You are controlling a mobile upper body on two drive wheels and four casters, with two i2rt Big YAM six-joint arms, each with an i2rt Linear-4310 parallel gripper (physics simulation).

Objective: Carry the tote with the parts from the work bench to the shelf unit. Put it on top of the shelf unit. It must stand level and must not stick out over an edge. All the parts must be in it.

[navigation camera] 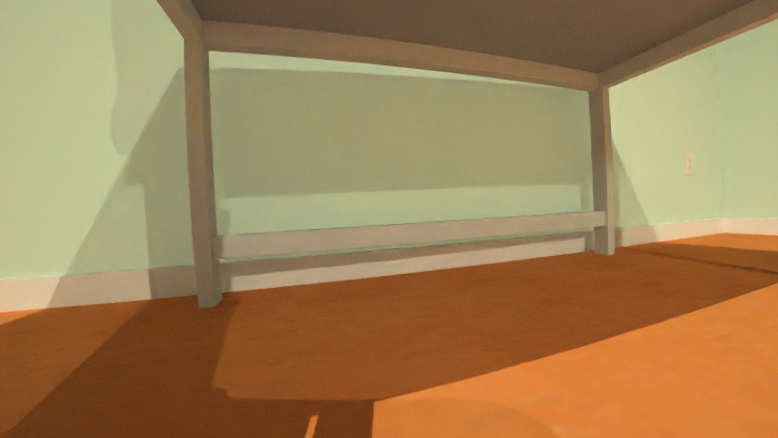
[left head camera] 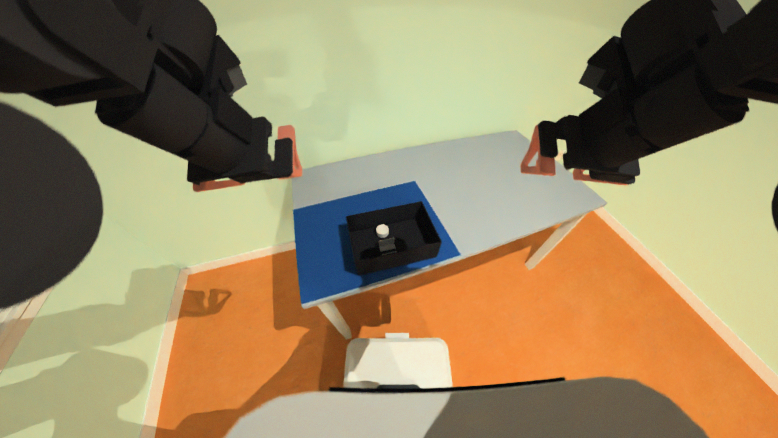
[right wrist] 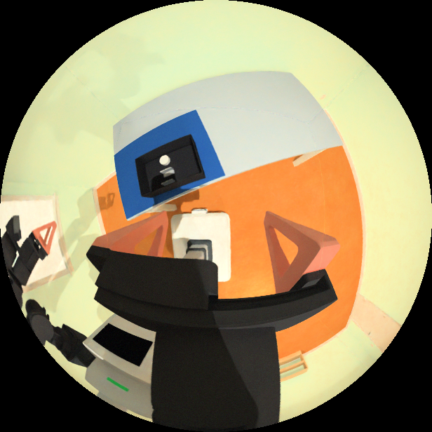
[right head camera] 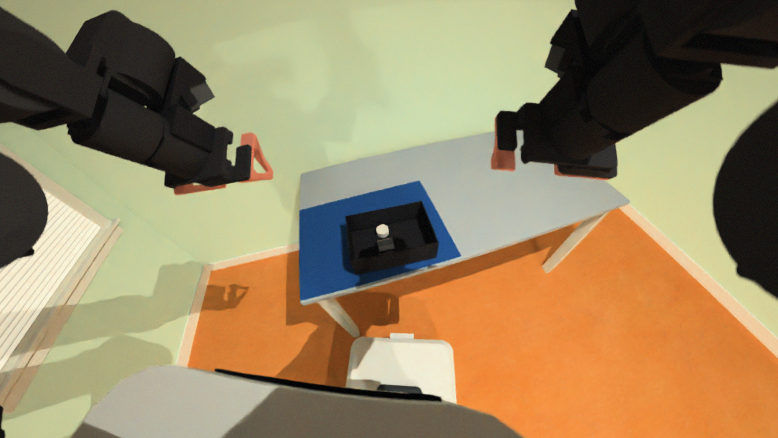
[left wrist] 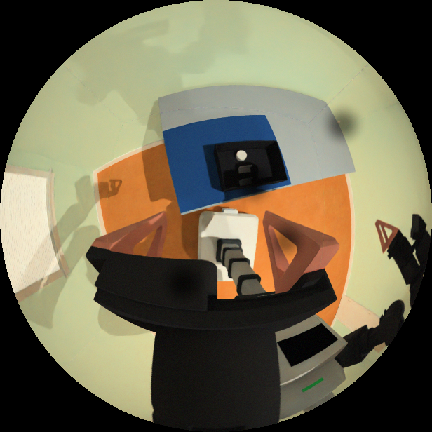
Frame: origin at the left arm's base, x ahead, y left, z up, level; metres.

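Seen in the pictures: left gripper, fingertip midpoint: (left head camera: 271,176) (right head camera: 247,179); right gripper, fingertip midpoint: (left head camera: 548,172) (right head camera: 524,167).
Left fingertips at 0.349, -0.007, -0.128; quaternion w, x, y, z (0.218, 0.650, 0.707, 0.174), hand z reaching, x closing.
Note:
Pixels of each thing's top centre, then the offset from my left fingertips to it, as dx, dy, dz. Level surfaces: height alone.
- black tote, top centre: (right head camera: 389,228) (left head camera: 391,228) +0.218, -0.188, -0.418
- blue mat, surface height: dz -0.518
- grey work bench, surface height: dz -0.520
- white round part, top centre: (left head camera: 382,229) (right head camera: 382,229) +0.271, -0.151, -0.491
- grey part, top centre: (left head camera: 387,241) (right head camera: 385,241) +0.201, -0.171, -0.475
The black tote (left head camera: 400,262) (right head camera: 397,261) (left wrist: 255,183) (right wrist: 175,185) stands upright on the blue mat (left head camera: 321,244) (right head camera: 321,244) at the near left of the grey work bench (left head camera: 489,184) (right head camera: 473,201) (left wrist: 310,145) (right wrist: 260,110). In it are a white round part (left head camera: 382,230) (right head camera: 382,230) (left wrist: 241,155) (right wrist: 164,160) and a grey part (left head camera: 386,244) (right head camera: 385,244); dark shadow hides some of its floor. My left gripper (left head camera: 247,180) (right head camera: 228,176) (left wrist: 214,216) and right gripper (left head camera: 568,169) (right head camera: 541,163) (right wrist: 215,216) are open, empty, apart from the tote. A tan shelf-like frame (right wrist: 304,364) shows at the right wrist view's lower right.
My white base (left head camera: 397,356) (right head camera: 402,359) is near the bench's front edge. Bench legs (left head camera: 555,242) (right head camera: 574,242) (navigation camera: 201,163) and a low crossbar (navigation camera: 408,229) stand below the top. Green walls are behind the bench and to the sides. A window blind (right head camera: 38,272) is at the left.

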